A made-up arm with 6 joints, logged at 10 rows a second.
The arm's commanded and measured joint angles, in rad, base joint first. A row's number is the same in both.
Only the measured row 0 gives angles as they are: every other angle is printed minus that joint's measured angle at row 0.
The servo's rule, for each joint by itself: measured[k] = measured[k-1] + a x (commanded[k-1-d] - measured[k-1]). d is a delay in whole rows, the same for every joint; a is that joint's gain. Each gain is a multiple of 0.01, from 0.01 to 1. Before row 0 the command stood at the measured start. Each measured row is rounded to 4 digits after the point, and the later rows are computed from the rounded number. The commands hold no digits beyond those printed.
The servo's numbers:
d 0
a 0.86 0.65 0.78 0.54 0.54 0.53
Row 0, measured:
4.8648 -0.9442 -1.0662 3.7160 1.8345 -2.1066
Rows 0 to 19, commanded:
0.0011 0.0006 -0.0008 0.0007 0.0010 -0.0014
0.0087 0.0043 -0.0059 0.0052 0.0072 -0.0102
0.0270 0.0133 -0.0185 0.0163 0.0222 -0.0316
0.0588 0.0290 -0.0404 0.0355 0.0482 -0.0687
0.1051 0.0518 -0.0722 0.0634 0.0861 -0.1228
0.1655 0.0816 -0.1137 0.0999 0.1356 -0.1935
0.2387 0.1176 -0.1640 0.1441 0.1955 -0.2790
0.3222 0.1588 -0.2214 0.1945 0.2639 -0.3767
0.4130 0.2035 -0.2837 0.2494 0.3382 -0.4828
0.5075 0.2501 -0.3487 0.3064 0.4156 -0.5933
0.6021 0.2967 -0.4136 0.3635 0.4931 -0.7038
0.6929 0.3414 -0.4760 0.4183 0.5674 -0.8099
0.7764 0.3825 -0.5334 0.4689 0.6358 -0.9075
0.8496 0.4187 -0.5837 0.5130 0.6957 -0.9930
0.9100 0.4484 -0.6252 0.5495 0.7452 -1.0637
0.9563 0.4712 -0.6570 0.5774 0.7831 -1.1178
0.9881 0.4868 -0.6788 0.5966 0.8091 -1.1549
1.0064 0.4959 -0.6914 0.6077 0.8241 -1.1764
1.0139 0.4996 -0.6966 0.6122 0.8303 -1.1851
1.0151 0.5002 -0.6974 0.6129 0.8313 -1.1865
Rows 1 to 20, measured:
0.0009 0.0004 -0.0006 0.0004 0.0005 -0.0007
0.0076 0.0029 -0.0047 0.0030 0.0041 -0.0057
0.0243 0.0097 -0.0155 0.0102 0.0139 -0.0194
0.0540 0.0222 -0.0349 0.0239 0.0324 -0.0455
0.0979 0.0414 -0.0640 0.0452 0.0614 -0.0865
0.1560 0.0675 -0.1028 0.0747 0.1015 -0.1432
0.2271 0.1001 -0.1505 0.1122 0.1523 -0.2152
0.3089 0.1383 -0.2058 0.1566 0.2126 -0.3008
0.3984 0.1807 -0.2666 0.2067 0.2804 -0.3973
0.4922 0.2258 -0.3306 0.2605 0.3534 -0.5012
0.5867 0.2719 -0.3953 0.3161 0.4288 -0.6086
0.6780 0.3171 -0.4582 0.3713 0.5036 -0.7153
0.7626 0.3596 -0.5169 0.4240 0.5750 -0.8172
0.8374 0.3980 -0.5690 0.4721 0.6402 -0.9104
0.8998 0.4308 -0.6128 0.5139 0.6969 -0.9916
0.9484 0.4571 -0.6473 0.5482 0.7434 -1.0585
0.9825 0.4764 -0.6719 0.5743 0.7789 -1.1096
1.0031 0.4891 -0.6871 0.5923 0.8033 -1.1450
1.0124 0.4959 -0.6945 0.6030 0.8179 -1.1663
1.0147 0.4987 -0.6968 0.6083 0.8251 -1.1770

